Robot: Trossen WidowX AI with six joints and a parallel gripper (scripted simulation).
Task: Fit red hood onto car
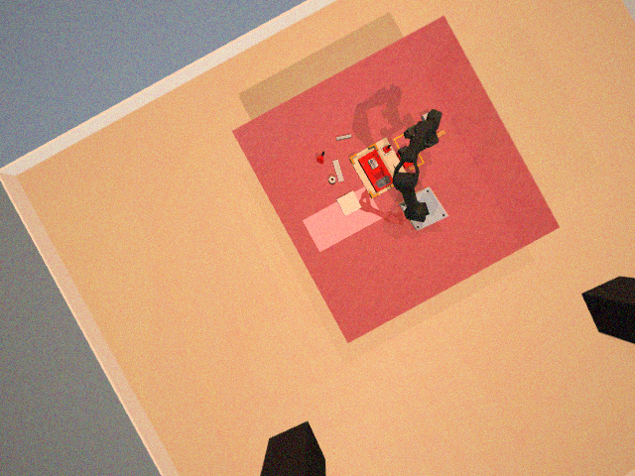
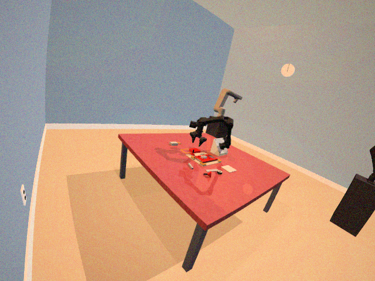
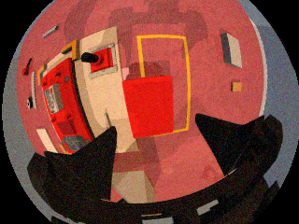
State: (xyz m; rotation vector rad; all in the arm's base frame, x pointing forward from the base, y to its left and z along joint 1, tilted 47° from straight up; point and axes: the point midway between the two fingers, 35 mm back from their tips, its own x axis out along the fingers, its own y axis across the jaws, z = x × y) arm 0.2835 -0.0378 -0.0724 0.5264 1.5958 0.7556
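The red hood is 6 cm below my gripper tip. Round my gripper tip: black cylinder: 8 cm to the left, 8 cm ahead, 4 cm below; then grey block: 19 cm to the right, 13 cm ahead, 6 cm below; then jig: 17 cm to the left, 6 cm below, 1 cm ahead.
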